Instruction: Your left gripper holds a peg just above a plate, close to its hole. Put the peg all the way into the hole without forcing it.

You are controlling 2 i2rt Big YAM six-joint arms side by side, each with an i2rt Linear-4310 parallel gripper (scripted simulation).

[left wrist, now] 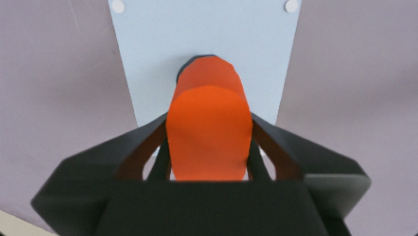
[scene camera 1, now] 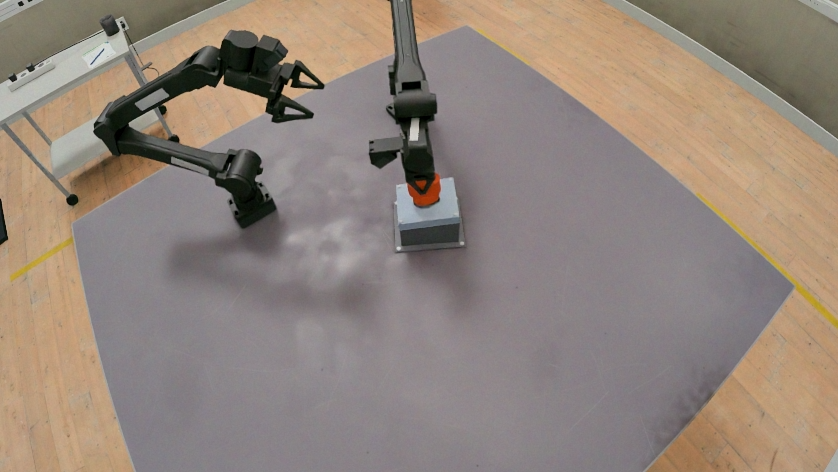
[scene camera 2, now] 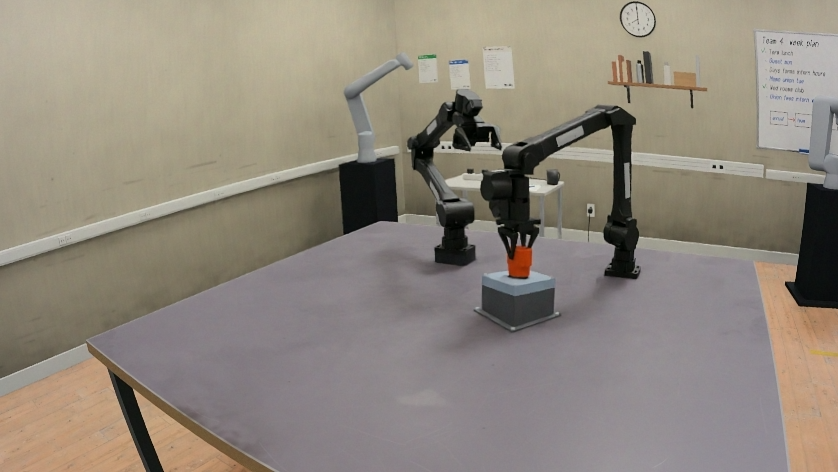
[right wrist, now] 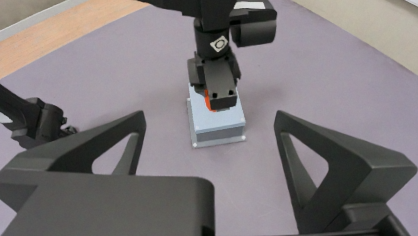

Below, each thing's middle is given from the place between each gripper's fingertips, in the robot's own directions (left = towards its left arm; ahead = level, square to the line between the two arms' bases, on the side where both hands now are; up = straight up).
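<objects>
My left hand is 20 mm above the orange peg (left wrist: 209, 125). The light blue plate (scene camera 1: 441, 212) is 70 mm below my left hand and 10 mm ahead of it, and the thin grey base (scene camera 2: 514, 313) is 100 mm below that same left hand, 10 mm ahead of it.
As for my right hand (scene camera 1: 319, 101), it's 270 mm above the orange peg, 170 mm short of it and 140 mm to the right of it. The thin grey base is 360 mm below my right hand, 180 mm ahead of it and 140 mm to the left of it, while the light blue plate is 320 mm below my right hand, 180 mm ahead of it and 140 mm to the left of it.
</objects>
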